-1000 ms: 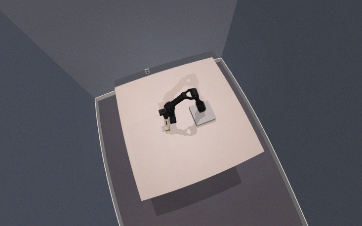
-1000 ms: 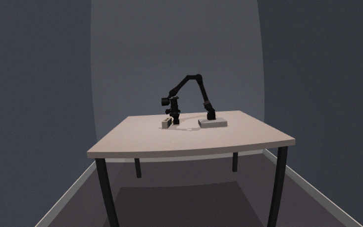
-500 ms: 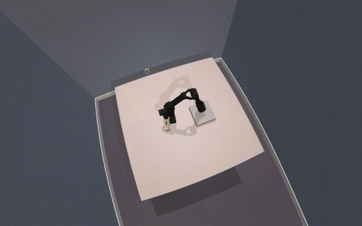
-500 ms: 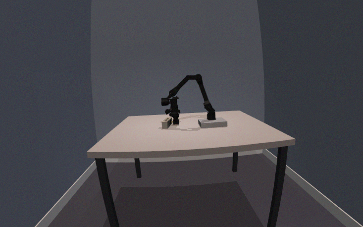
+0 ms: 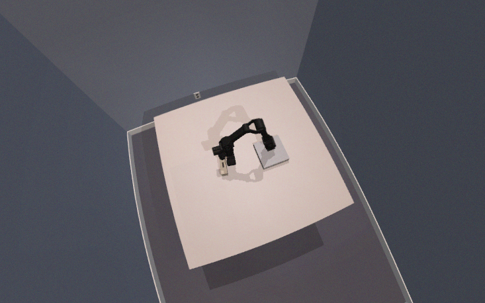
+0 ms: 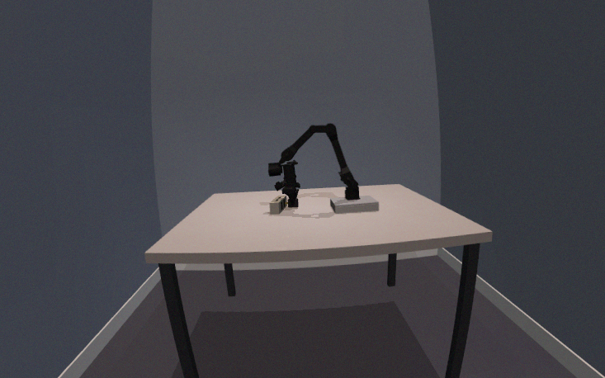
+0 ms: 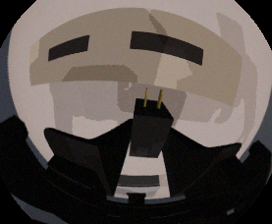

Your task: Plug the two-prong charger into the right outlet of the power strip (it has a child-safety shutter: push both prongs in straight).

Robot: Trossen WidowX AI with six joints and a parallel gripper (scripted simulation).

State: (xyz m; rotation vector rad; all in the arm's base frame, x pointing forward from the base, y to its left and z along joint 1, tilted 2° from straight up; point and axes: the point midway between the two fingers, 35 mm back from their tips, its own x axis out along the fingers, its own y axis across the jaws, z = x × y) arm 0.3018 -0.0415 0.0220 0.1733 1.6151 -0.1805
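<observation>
Right now my gripper tip is 2 cm short of the black two-prong charger and 1 cm below it.
</observation>
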